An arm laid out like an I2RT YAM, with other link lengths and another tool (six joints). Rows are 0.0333 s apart.
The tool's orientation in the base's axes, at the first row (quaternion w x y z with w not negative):
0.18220 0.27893 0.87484 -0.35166
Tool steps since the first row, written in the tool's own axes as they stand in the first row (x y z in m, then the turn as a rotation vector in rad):
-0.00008 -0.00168 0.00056 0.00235 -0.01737 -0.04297
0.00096 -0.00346 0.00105 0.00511 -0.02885 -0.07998
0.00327 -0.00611 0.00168 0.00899 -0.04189 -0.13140
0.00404 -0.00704 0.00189 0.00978 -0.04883 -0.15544
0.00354 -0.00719 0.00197 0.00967 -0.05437 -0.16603
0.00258 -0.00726 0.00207 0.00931 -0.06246 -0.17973
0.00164 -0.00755 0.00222 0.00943 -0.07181 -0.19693
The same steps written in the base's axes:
-0.00090 -0.00143 0.00052 -0.01780 0.02128 0.03720
-0.00275 -0.00247 0.00056 -0.03156 0.04195 0.06708
-0.00610 -0.00368 0.00030 -0.04892 0.07243 0.10706
-0.00725 -0.00410 0.00024 -0.05676 0.08580 0.12672
-0.00694 -0.00443 0.00052 -0.06138 0.09005 0.13689
-0.00623 -0.00489 0.00098 -0.06777 0.09491 0.15063
-0.00566 -0.00551 0.00151 -0.07573 0.10170 0.16718

